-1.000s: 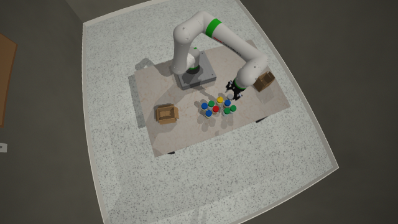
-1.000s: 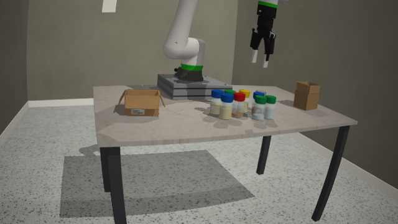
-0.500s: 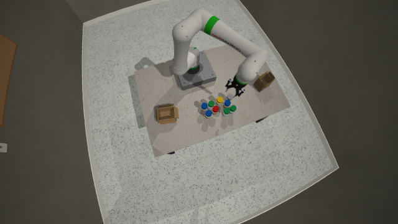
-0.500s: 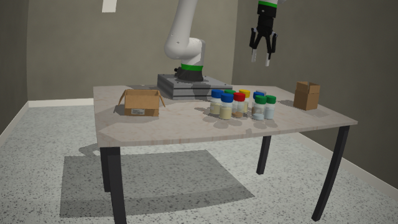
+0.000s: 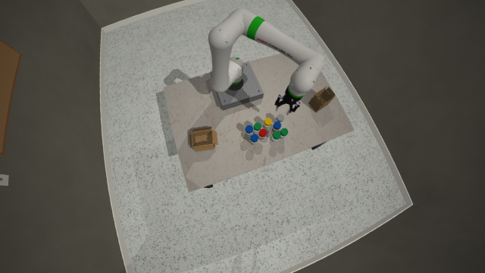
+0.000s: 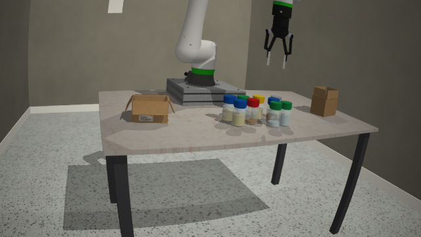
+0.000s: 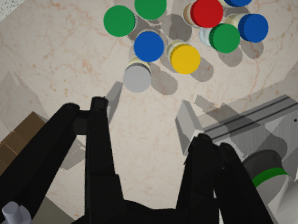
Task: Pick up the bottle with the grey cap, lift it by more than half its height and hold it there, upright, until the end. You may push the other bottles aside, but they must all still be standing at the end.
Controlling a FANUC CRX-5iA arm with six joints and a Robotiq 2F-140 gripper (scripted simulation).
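Now: the blue-capped bottle 230 mm below my hand, 30 mm ahead of it and 20 mm to the right of it. Also, from my hand: yellow-capped bottle: 230 mm below, 70 mm to the right, 20 mm behind; red-capped bottle: 230 mm below, 140 mm to the right, 30 mm ahead; green-capped bottle: 230 mm below, 150 mm to the right, 20 mm behind.
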